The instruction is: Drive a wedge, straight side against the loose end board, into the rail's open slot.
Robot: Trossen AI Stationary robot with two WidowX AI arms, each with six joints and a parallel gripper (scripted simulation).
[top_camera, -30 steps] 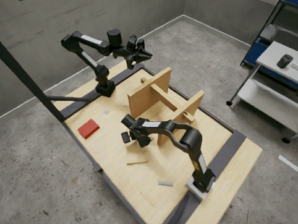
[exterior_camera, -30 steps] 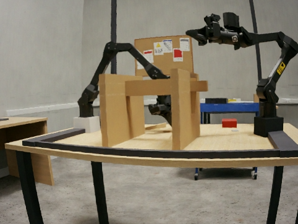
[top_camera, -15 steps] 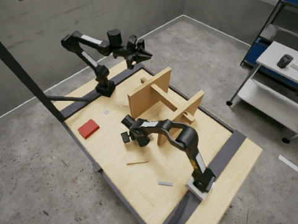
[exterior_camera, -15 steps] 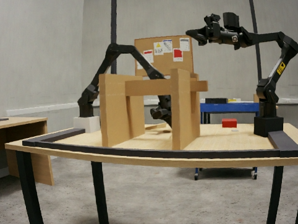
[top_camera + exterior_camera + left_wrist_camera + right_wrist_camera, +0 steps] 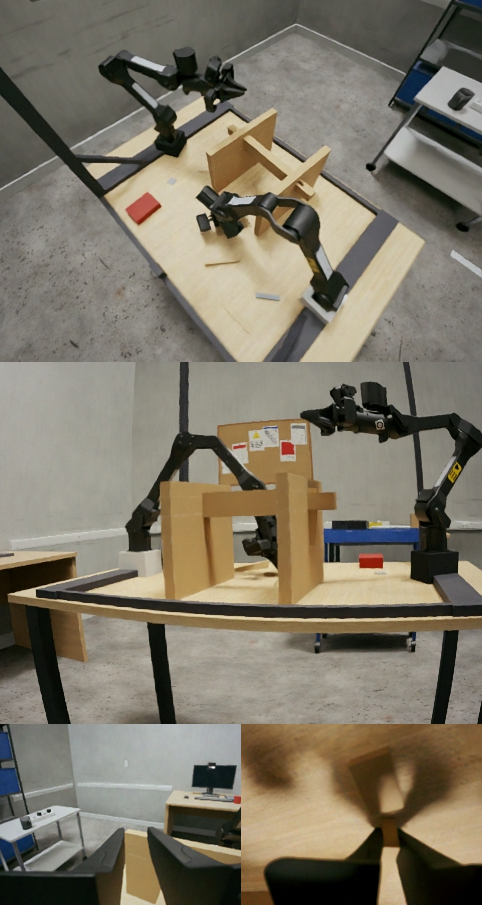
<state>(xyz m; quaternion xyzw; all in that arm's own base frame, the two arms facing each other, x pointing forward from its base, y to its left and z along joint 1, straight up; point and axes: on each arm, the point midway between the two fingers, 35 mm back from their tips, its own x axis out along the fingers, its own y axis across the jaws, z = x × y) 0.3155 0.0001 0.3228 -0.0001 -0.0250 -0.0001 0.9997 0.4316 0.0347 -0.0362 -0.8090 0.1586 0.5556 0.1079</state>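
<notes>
My right gripper is now 3 cm to the left of the small wooden piece and 3 cm above it. The rest, counted from my right hand: grey piece (31 cm to the right, 6 cm behind, 3 cm below); wooden rail (22 cm ahead, 16 cm above); red block (24 cm to the left, 20 cm behind, 2 cm below).
</notes>
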